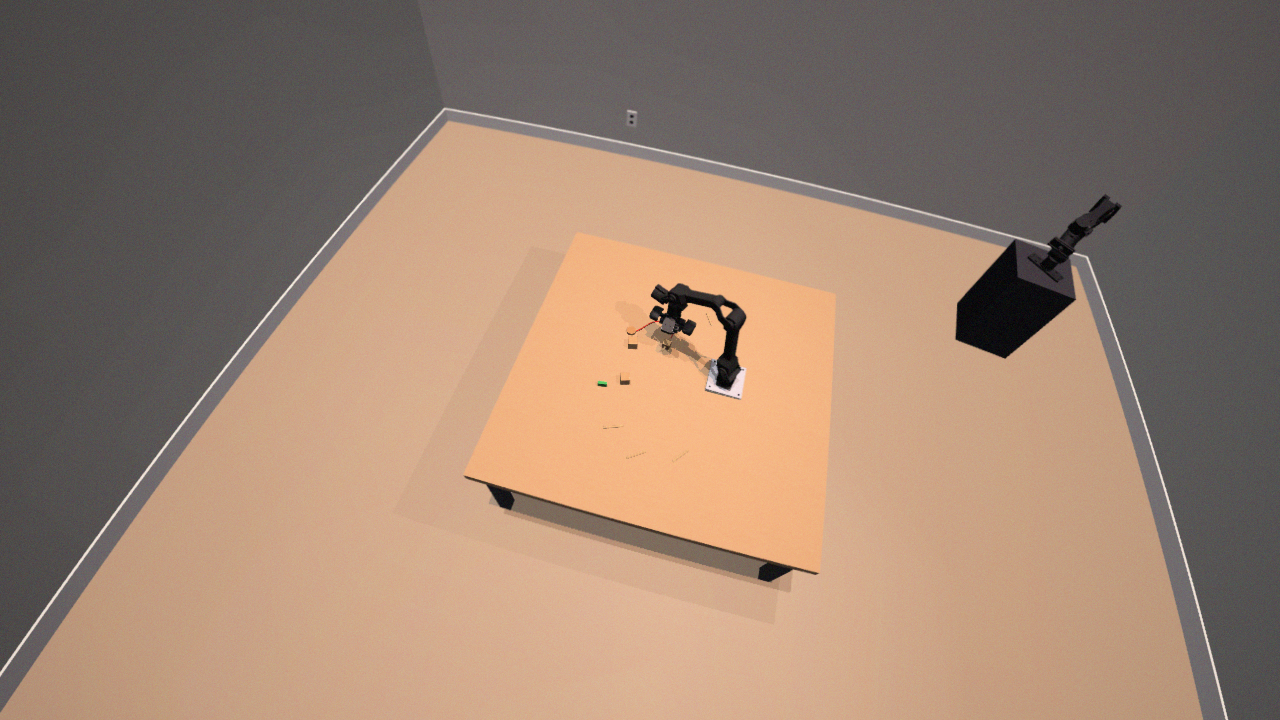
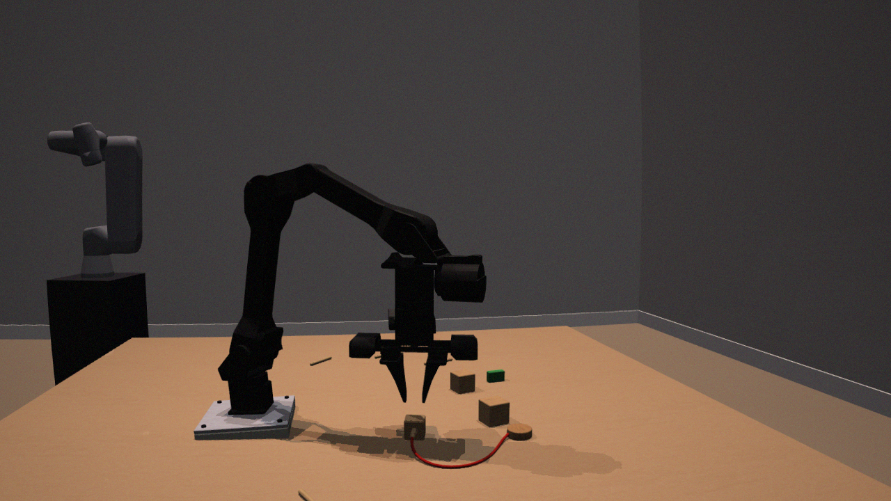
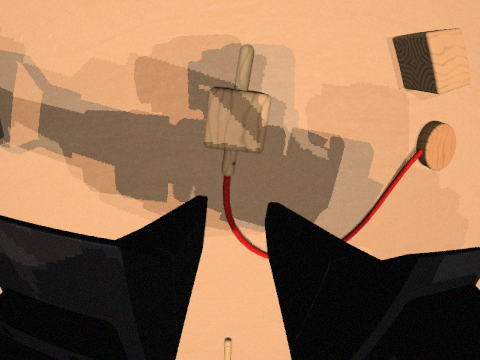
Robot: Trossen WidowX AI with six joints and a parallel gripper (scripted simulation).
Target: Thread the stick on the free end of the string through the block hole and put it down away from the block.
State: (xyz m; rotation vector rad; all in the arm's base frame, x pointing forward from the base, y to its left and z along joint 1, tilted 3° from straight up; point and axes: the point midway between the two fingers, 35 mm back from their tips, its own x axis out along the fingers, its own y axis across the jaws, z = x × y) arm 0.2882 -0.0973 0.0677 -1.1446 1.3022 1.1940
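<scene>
My gripper tip is 5 cm above the thin wooden stick and 2 cm to the right of it. Round my gripper tip: round wooden button (17 cm ahead, 6 cm below, 2 cm to the left); then small green block (32 cm to the left, 16 cm ahead, 6 cm below).
</scene>
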